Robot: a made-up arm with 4 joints.
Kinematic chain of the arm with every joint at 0, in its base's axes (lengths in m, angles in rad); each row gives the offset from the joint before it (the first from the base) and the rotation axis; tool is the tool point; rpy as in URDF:
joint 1: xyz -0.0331 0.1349 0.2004 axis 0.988 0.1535 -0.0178
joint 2: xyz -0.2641 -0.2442 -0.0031 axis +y
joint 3: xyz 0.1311 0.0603 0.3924 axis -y
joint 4: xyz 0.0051 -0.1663 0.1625 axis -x
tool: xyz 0.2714 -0.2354 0.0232 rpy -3.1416 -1.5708 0
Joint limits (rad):
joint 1: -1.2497..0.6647
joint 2: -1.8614..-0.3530
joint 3: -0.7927..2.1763
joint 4: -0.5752..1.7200
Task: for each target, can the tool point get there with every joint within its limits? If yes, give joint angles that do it. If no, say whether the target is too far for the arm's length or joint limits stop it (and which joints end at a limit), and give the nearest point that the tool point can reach.
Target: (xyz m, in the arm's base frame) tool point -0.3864 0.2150 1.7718
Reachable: no: too far | nearest point -0.3645 0.1661 1.1650 | short by 0.609 m
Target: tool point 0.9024 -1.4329 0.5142
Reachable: no: too far | nearest point 0.0904 -0.6641 0.4388 | short by 1.121 m
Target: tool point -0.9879 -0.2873 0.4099
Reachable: yes | joints -0.2471 -1.0012 1.6115 0.9873
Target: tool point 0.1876 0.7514 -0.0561
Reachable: no: joint limits stop it (at a limit: joint 1, joint 2, joint 3, joint 4) | nearest point -0.0226 0.6605 0.6981 | short by 0.788 m
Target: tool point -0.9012 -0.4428 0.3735
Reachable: yes | joints -0.6428 -1.5491 1.8479 0.0318
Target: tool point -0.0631 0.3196 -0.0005
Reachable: no: joint limits stop it (at a limit: joint 1, joint 2, joint 3, joint 4) | nearest point -0.6283 0.1667 -0.2787 | short by 0.648 m
